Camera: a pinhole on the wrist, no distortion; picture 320 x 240 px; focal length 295.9 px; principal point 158.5 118.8 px. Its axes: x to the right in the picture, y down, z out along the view. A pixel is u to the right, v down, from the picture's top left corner.
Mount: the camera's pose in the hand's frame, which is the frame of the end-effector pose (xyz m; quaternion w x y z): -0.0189 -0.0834 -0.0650 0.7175 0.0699 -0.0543 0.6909
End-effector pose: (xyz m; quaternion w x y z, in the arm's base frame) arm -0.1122 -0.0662 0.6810 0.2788 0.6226 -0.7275 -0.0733
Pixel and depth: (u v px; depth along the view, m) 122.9 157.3 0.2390
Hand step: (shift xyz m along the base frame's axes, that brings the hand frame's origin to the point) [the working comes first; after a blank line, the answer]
In the camera's frame: -0.0288 0.0311 0.2390

0.0526 -0.0284 -0.2223
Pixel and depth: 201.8 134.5 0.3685
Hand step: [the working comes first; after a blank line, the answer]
In the camera's frame: 0.0539 0.0196 0.3685

-0.0693 -0.0663 -0.3085
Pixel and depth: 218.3 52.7 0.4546
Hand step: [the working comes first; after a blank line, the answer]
In the camera's frame: 0.0919 -0.1016 0.4546

-0.1373 -0.2012 -0.3350
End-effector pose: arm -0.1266 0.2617 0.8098 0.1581 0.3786 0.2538 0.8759
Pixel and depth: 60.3 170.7 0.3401
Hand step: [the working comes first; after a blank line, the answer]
In the camera's frame: -0.1129 0.0597 0.3401

0.2592 0.2527 -0.0398
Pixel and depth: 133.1 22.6 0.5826
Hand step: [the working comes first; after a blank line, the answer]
In the camera's frame: -0.0500 -0.1894 0.5826

0.2696 0.4432 0.2575
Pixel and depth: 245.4 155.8 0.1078
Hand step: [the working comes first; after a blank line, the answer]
In the camera's frame: 0.0317 0.0135 0.1078

0.0602 0.0596 -0.0294
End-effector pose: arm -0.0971 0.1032 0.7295 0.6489 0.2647 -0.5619 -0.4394
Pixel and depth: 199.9 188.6 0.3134
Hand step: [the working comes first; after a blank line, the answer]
In the camera's frame: 0.0438 0.0739 0.3134

-0.2671 0.0681 -0.0621
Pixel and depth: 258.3 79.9 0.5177
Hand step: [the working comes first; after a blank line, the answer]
In the camera's frame: 0.1746 -0.0681 0.5177

-0.4578 0.0119 0.1367
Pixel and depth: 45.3 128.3 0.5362
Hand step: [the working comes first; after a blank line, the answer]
In the camera's frame: -0.2051 0.0172 0.5362

-0.5138 -0.0855 -0.2364
